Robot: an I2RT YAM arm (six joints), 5 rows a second.
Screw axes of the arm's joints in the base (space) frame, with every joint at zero. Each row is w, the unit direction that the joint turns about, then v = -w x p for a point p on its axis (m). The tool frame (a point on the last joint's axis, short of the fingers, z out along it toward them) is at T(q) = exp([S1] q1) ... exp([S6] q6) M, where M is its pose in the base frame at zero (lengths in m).
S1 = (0, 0, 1, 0, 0, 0)
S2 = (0, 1, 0, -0.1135, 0, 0.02)
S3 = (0, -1, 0, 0.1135, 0, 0.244)
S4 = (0, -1, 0, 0.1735, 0, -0.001)
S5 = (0, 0, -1, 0, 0.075, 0)
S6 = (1, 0, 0, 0, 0.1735, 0)
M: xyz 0.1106 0 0.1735 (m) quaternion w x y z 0.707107 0 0.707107 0
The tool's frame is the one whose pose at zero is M.
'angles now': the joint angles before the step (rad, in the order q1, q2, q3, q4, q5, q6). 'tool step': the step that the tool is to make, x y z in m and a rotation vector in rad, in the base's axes. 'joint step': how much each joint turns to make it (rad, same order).
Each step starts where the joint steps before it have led.
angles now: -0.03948 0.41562 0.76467 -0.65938 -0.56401 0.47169
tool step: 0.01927 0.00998 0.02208 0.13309 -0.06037 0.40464
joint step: -0.00001 0.12932 0.04386 0.16327 -0.42612 0.03052
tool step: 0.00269 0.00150 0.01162 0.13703 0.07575 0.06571
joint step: 0.00002 0.01298 0.00002 0.13543 -0.08810 0.23651
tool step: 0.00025 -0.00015 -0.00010 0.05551 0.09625 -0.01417
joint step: 0.00003 0.00000 -0.00001 -0.00073 0.00842 0.11104
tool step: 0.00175 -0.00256 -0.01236 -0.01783 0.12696 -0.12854
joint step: 0.00001 -0.00001 -0.00037 -0.12631 0.13047 -0.00038
